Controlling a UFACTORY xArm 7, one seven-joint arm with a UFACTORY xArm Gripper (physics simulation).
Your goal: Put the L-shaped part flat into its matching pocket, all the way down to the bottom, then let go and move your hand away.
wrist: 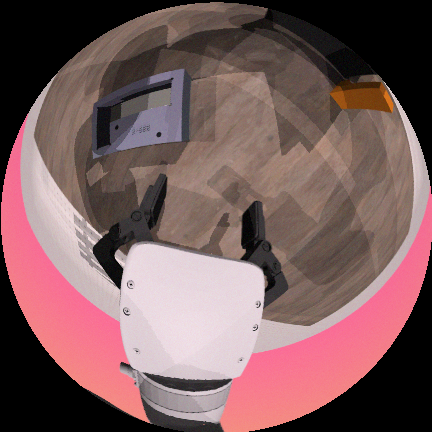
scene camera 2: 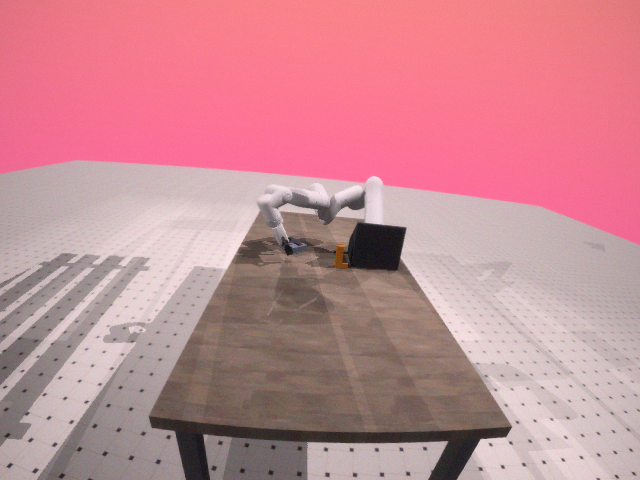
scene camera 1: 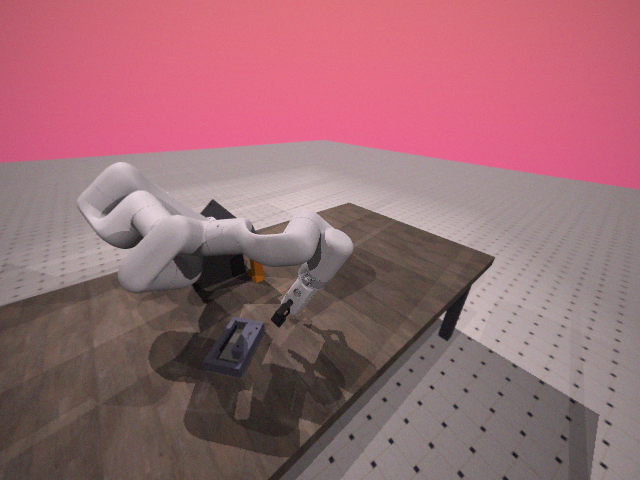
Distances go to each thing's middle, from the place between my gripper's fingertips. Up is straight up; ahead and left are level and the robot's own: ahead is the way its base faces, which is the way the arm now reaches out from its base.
Now: hand 140 mm to the left of the pocket block (wrist: 155,109) and 30 mm above it. From my hand the other things lie so: orange L-shaped part (wrist: 347,95): 260 mm behind, 10 mm to the left.
